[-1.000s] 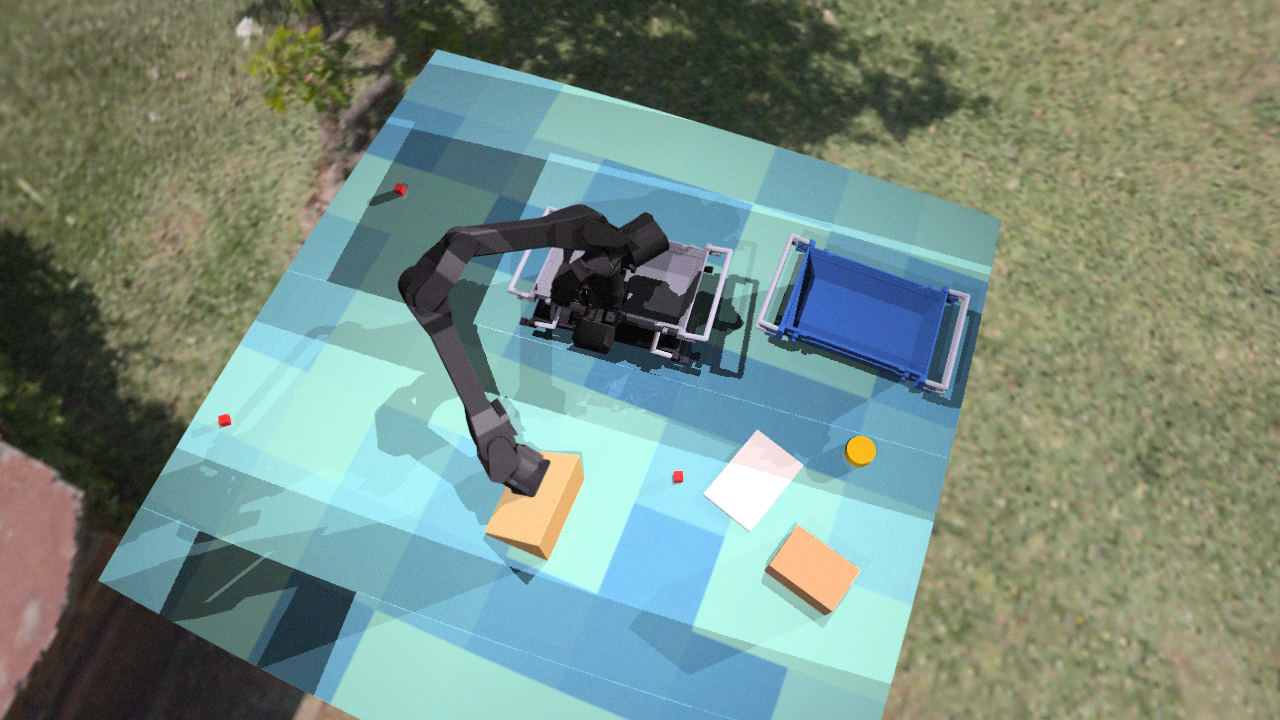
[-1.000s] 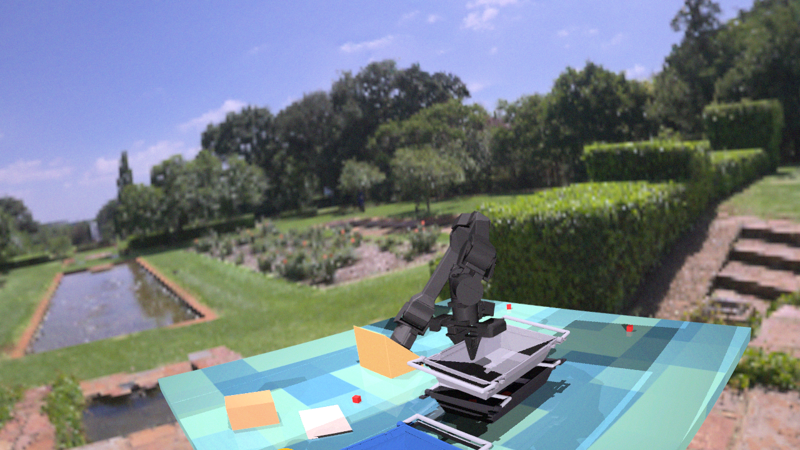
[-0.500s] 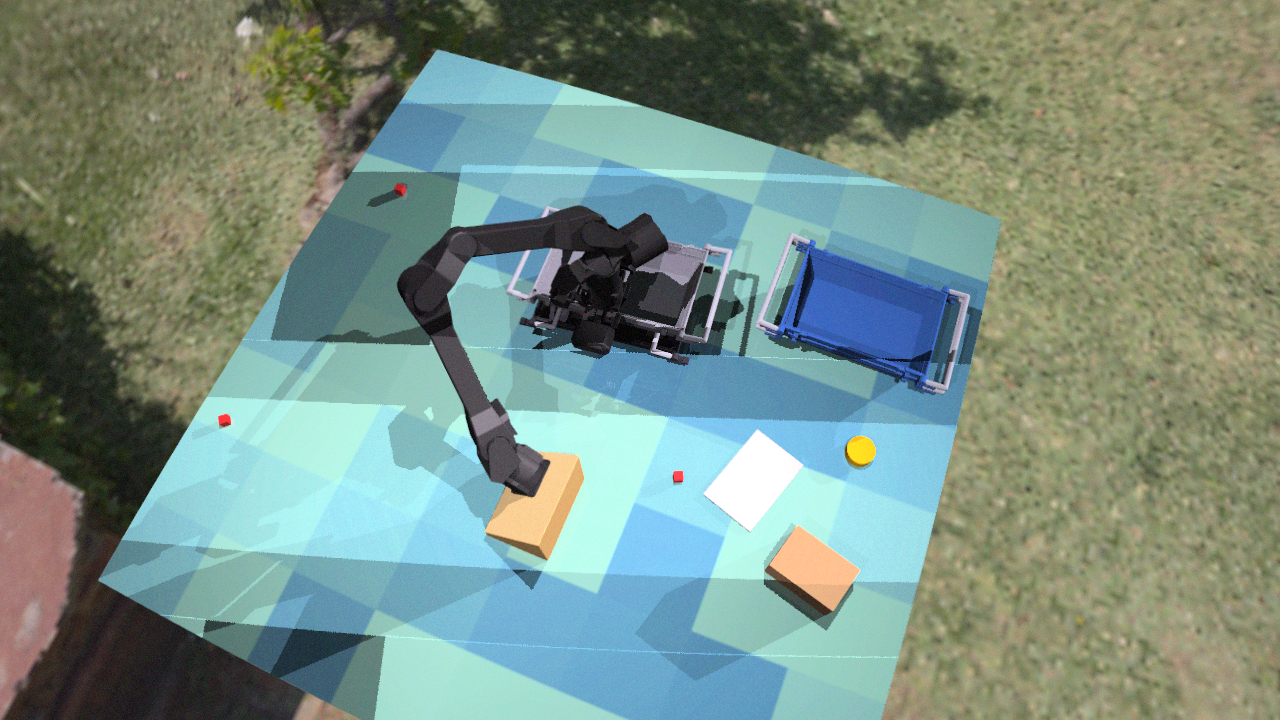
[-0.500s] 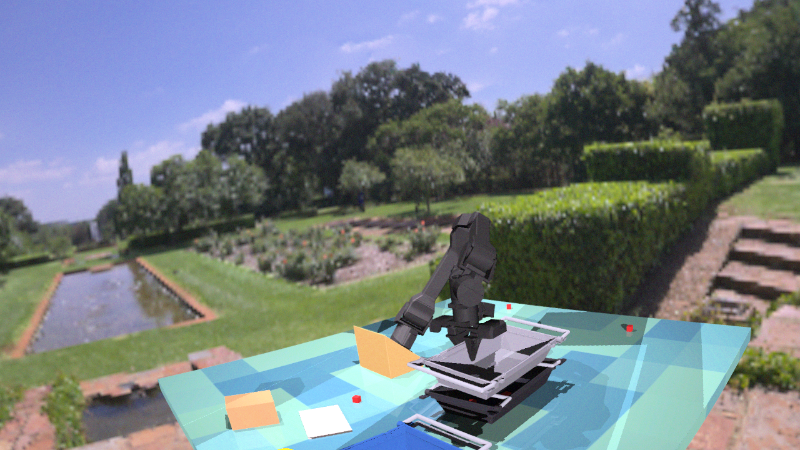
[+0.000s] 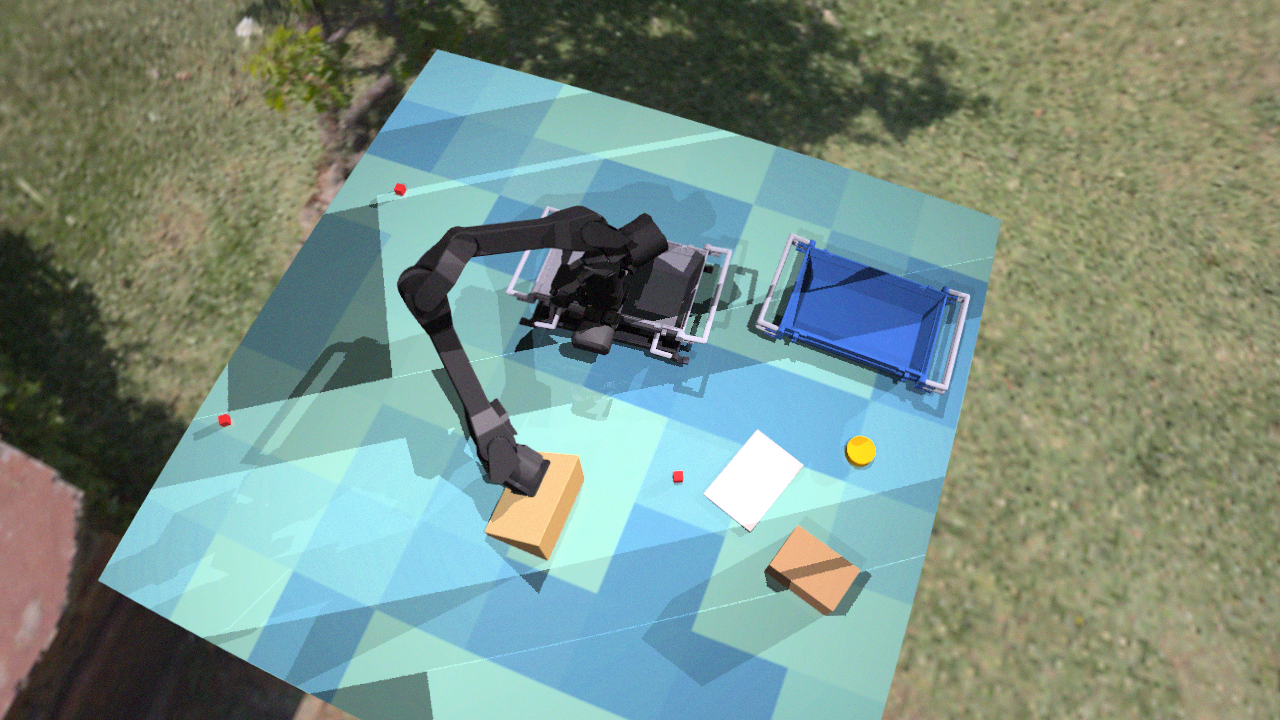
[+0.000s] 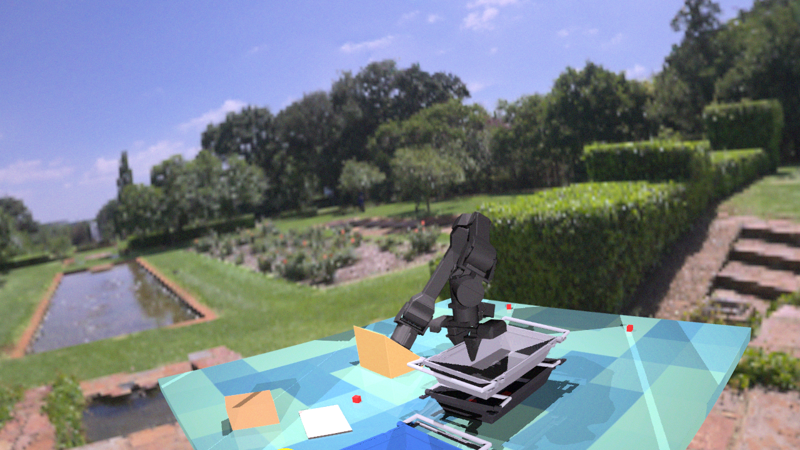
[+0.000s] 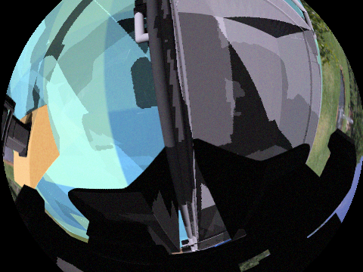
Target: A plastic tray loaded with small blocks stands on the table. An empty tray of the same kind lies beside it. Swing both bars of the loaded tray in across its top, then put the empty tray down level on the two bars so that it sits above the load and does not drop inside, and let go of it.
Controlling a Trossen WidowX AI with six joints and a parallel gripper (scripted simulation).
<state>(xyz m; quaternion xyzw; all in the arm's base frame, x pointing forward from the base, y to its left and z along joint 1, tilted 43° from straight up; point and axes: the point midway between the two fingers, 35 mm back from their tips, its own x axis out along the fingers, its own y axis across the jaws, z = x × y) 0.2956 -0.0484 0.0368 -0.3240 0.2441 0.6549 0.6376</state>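
The grey tray is 80 mm ahead of my gripper tip, 10 mm to the left of it and 30 mm above it. Round my gripper tip: yellow disc: 30 mm behind, 480 mm to the right, 80 mm below; white flat plate: 140 mm behind, 330 mm to the right, 90 mm below; brown box: 260 mm behind, 460 mm to the right, 60 mm below.
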